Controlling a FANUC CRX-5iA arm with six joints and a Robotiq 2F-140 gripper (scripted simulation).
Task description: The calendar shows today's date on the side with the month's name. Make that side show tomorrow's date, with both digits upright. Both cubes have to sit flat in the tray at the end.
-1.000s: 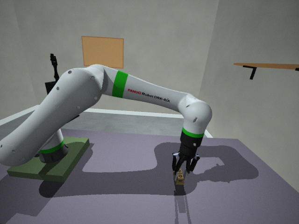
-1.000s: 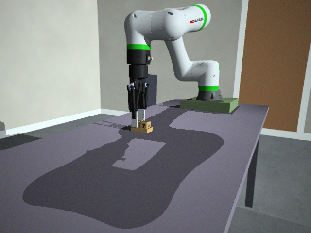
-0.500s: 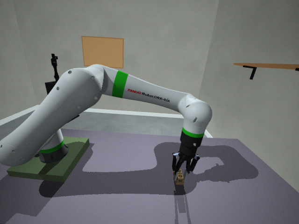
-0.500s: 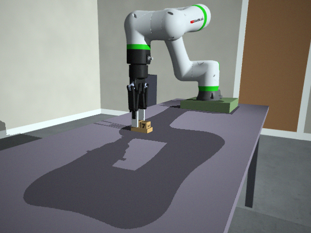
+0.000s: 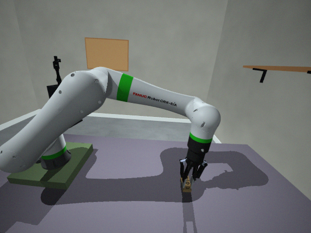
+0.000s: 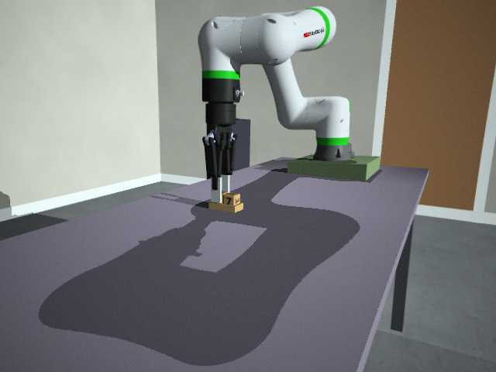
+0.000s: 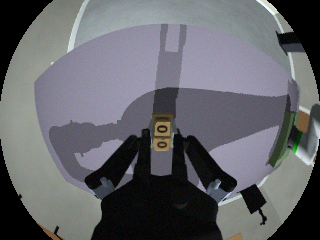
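The wooden calendar tray is 4 cm below my hand and 2 cm to the left of it.
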